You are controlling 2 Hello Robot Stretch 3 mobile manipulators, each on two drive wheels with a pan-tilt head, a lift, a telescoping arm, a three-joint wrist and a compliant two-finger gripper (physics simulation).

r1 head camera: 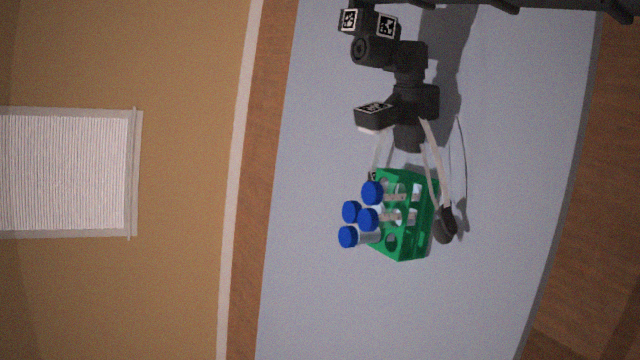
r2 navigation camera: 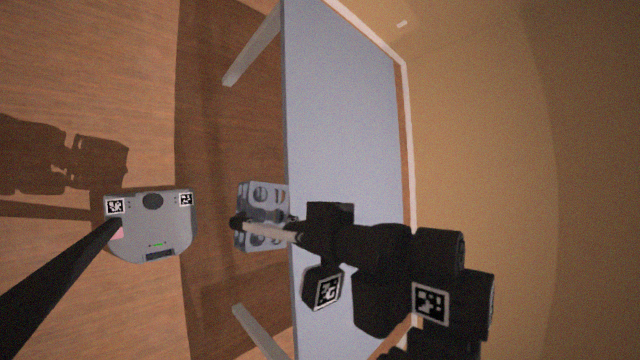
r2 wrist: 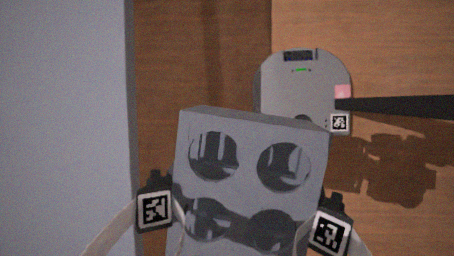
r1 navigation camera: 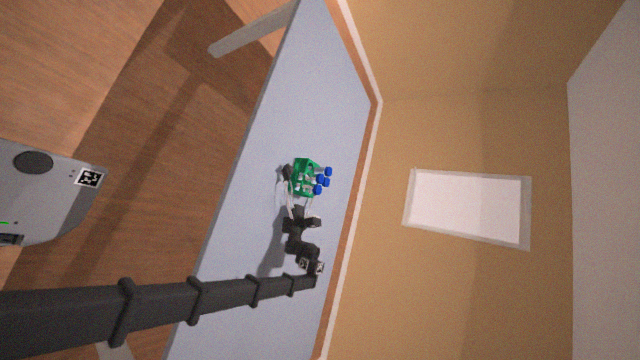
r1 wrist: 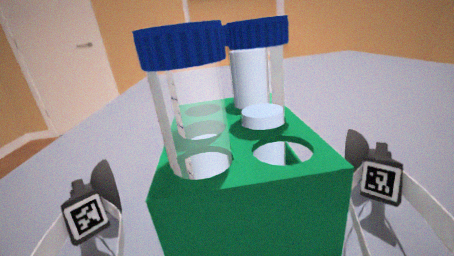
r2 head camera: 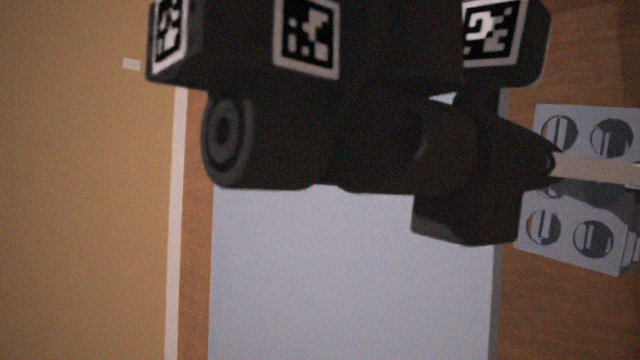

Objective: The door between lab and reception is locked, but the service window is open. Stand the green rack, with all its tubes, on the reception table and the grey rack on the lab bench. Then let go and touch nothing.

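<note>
The green rack [r1 head camera: 407, 250] [r1 navigation camera: 302, 165] [r1 wrist: 255, 215] stands upright on a light blue table [r1 head camera: 310, 300] [r1 navigation camera: 310, 100] [r1 wrist: 400, 80] and carries several blue-capped tubes [r1 head camera: 372, 192] [r1 navigation camera: 320, 178] [r1 wrist: 180, 45]. The r1 gripper [r1 head camera: 409, 200] [r1 navigation camera: 300, 181] [r1 wrist: 231, 167] is open, one finger on each side of this rack; a gap shows at the left finger in the wrist view. The r2 gripper [r2 navigation camera: 265, 220] [r2 wrist: 245, 197] is shut on the grey rack [r2 head camera: 566, 232] [r2 navigation camera: 269, 205] [r2 wrist: 248, 135], its holes facing up, beside the edge of a light blue table [r2 head camera: 350, 300] [r2 navigation camera: 345, 125] [r2 wrist: 60, 125] and above the floor. The r2 fingertips are partly hidden.
r1's base [r1 navigation camera: 45, 195] stands beside its table. r2's base [r2 navigation camera: 175, 225] [r2 wrist: 300, 95] stands on the floor near the grey rack. Walls run along the far table edges. A table leg [r1 navigation camera: 255, 30] [r2 navigation camera: 255, 50] shows below each table. A closed white door [r1 wrist: 60, 60] is at the back left.
</note>
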